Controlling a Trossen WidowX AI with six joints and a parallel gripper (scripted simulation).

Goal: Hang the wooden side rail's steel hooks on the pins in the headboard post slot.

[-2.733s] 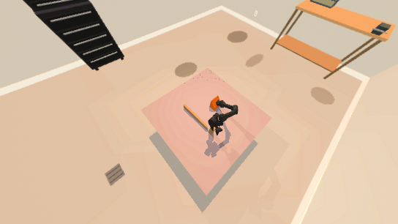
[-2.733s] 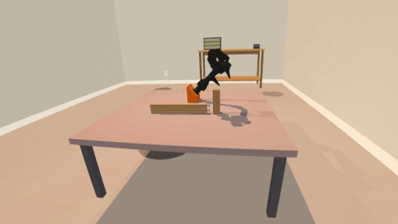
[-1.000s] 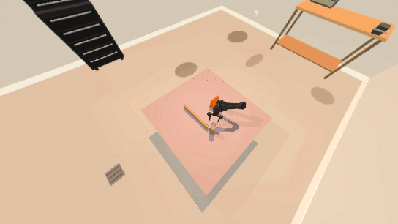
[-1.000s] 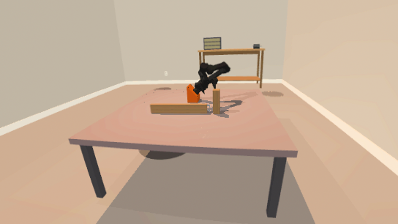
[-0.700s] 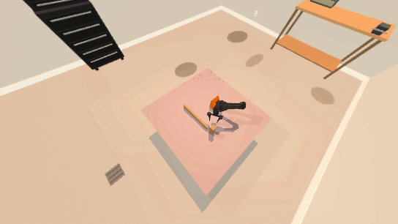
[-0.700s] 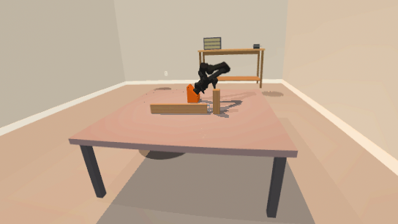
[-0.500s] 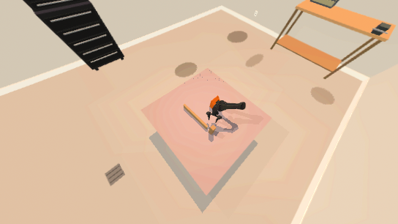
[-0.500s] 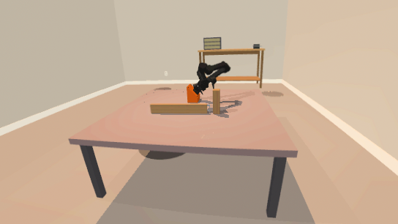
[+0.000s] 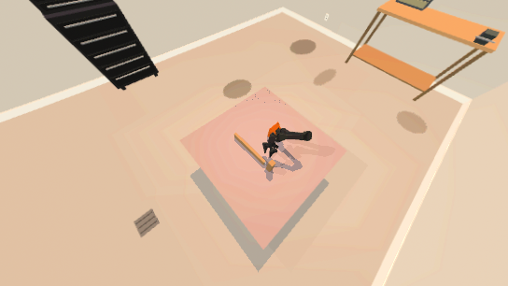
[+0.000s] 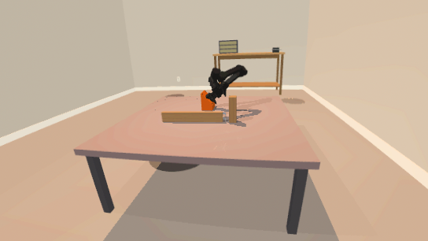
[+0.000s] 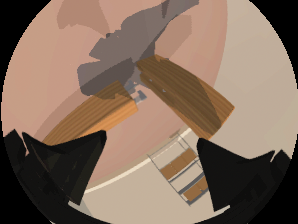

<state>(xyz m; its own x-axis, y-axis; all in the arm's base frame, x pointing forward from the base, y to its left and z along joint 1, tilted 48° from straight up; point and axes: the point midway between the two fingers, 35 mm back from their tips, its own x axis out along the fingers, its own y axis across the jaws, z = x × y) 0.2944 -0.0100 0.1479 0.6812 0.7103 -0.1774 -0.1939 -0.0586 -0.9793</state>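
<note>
Right now the headboard post is 4 cm ahead of my gripper tip, 8 cm to the left of it and 6 cm below it.
</note>
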